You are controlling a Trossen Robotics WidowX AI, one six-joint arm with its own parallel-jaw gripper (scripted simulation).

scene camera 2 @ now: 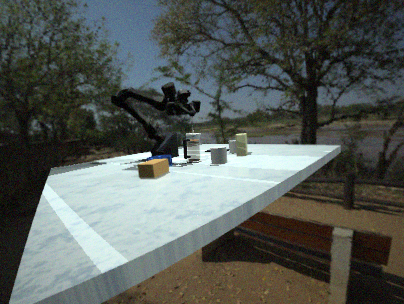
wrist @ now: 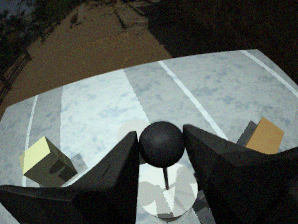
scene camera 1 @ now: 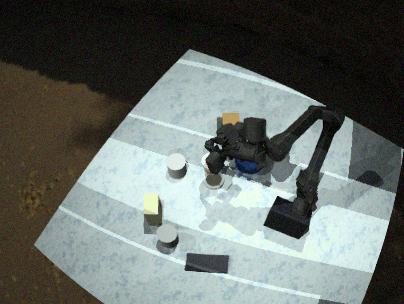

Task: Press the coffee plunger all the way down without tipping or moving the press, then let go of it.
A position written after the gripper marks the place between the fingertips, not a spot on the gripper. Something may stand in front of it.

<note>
In view: the gripper [scene camera 1: 207, 143] and a dark flat slab [scene camera 1: 216, 263].
The gripper is seen too in the wrist view [wrist: 160, 134]. The wrist view does not show the dark flat slab: it is out of frame.
</note>
